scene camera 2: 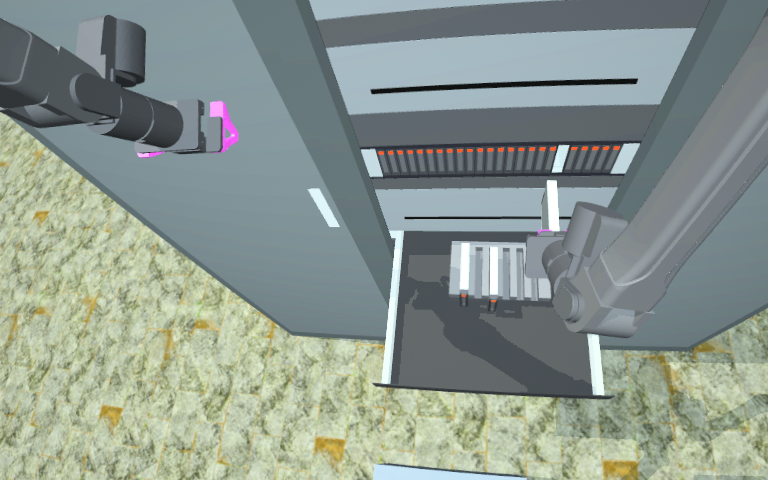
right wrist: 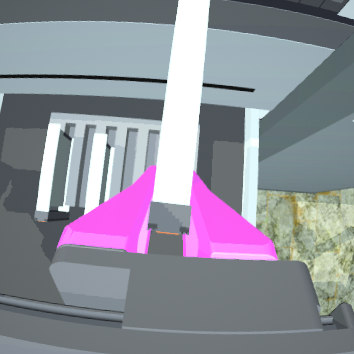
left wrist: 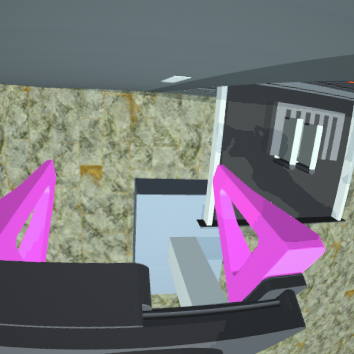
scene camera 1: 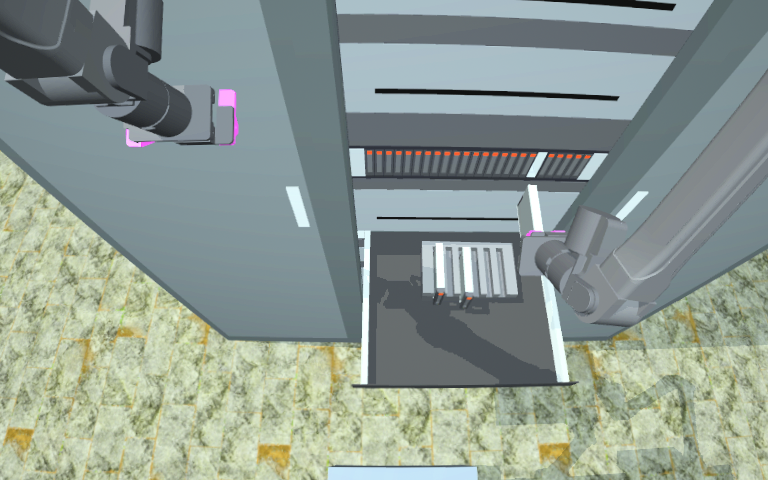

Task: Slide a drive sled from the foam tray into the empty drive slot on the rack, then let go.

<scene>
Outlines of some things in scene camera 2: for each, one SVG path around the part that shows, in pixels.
My left gripper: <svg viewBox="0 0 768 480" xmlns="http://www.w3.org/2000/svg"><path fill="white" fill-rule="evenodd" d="M133 141L135 152L141 158L152 157L169 151L176 154L221 153L238 142L238 132L230 120L225 103L221 101L210 102L210 117L207 118L207 137L204 137L204 132L201 132L201 116L204 115L204 103L198 99L161 102L145 96L152 106L152 124L145 136ZM225 127L231 133L231 137L225 139Z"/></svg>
My right gripper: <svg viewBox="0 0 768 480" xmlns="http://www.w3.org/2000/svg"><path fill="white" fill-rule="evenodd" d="M567 230L539 230L538 236L527 235L524 273L527 278L548 279L548 270L551 263L559 256L568 254L568 251L562 247Z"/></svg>
</scene>
